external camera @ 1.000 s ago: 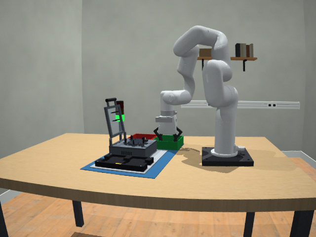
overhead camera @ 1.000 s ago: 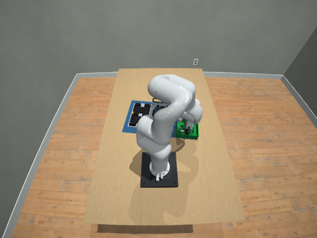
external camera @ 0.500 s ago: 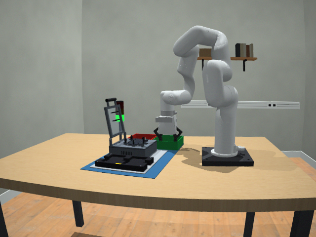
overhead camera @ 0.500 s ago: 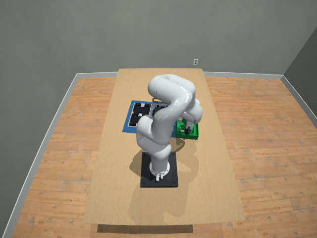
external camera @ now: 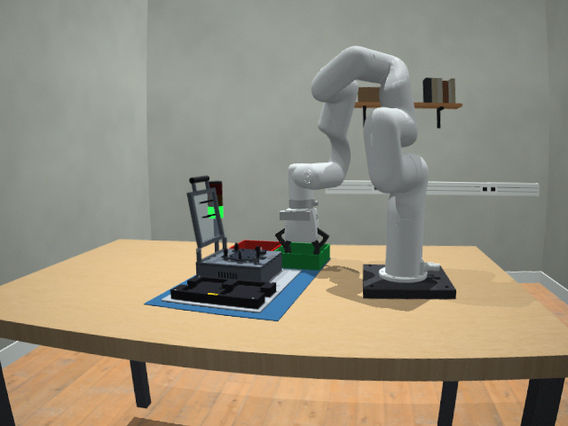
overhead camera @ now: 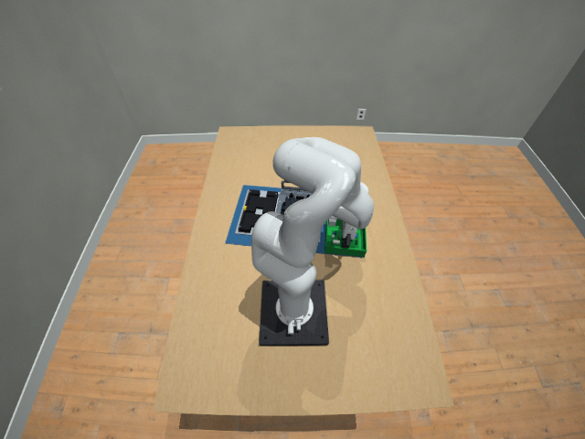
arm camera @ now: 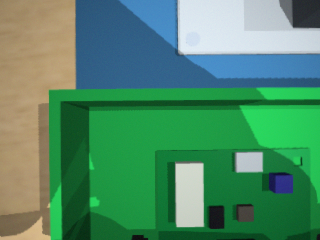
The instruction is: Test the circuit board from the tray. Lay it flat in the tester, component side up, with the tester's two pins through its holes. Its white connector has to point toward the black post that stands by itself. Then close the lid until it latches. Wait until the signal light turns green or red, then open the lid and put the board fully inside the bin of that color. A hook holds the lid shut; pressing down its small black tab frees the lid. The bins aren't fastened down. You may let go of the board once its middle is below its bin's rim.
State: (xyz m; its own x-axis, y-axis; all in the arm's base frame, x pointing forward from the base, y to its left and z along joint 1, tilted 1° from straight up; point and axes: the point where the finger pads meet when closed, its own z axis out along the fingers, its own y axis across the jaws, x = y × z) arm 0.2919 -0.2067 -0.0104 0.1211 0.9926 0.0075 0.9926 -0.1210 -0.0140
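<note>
Right now the green bin is right at my hand. The rest, counted from my hand: tester lid: 240 mm ahead, 170 mm to the left, 170 mm above; then green circuit board: 10 mm below; then red bin: 150 mm ahead, 20 mm to the right.
</note>
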